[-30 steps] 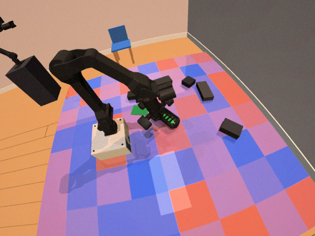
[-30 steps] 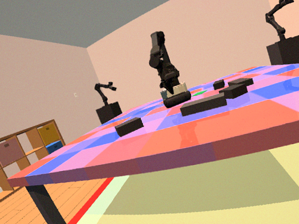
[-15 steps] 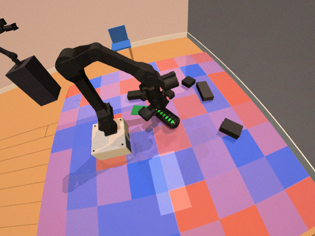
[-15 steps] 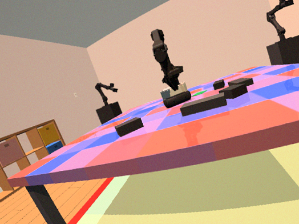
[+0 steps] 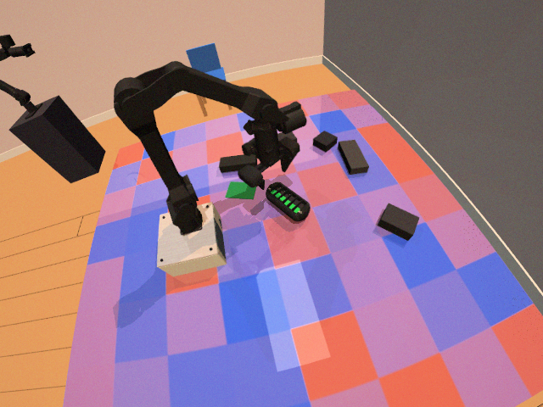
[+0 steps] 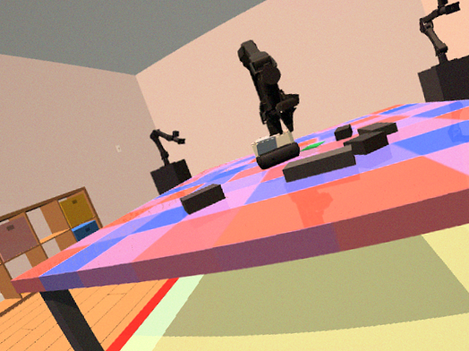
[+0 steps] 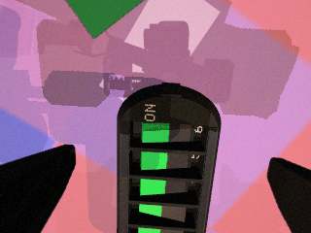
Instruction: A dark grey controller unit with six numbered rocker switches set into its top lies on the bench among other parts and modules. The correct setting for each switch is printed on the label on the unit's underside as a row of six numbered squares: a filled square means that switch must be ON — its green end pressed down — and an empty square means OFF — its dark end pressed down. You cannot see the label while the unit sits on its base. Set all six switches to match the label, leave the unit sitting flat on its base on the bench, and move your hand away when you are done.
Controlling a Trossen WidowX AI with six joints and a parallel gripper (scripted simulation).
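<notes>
The flat green square lies 11 cm behind my gripper tip, 9 cm below it and 7 cm to the left of it. The rest, counted from my gripper tip: small cube (26 cm ahead, 18 cm to the left, 7 cm below).
</notes>
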